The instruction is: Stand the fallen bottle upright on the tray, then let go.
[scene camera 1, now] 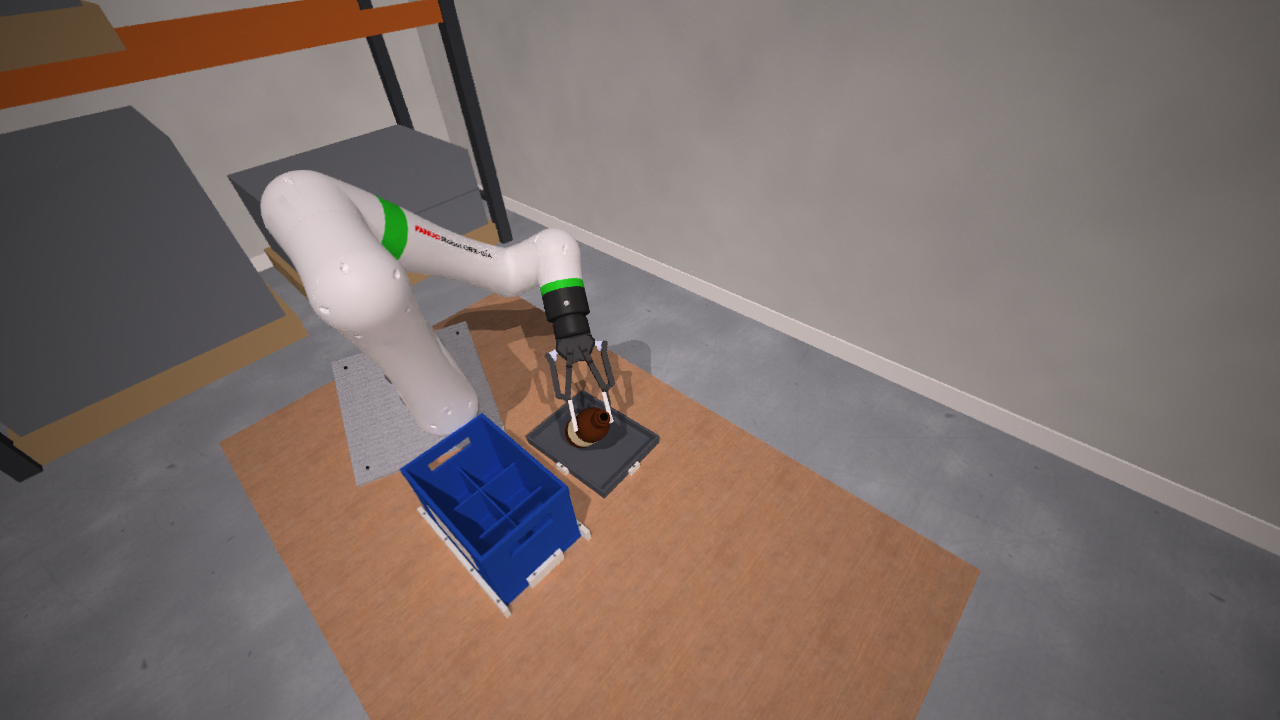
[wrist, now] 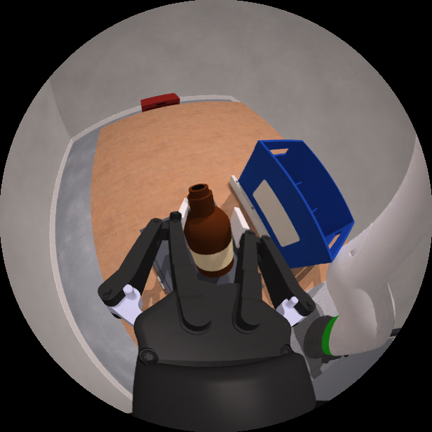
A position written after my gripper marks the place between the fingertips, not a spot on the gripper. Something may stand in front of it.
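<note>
I can see my gripper (scene camera 1: 593, 426), and the wrist view shows me the gripper (wrist: 210, 210) too. There is also a brown bottle (scene camera 1: 593, 424), and in the wrist view I see the bottle (wrist: 207, 229) again.
</note>
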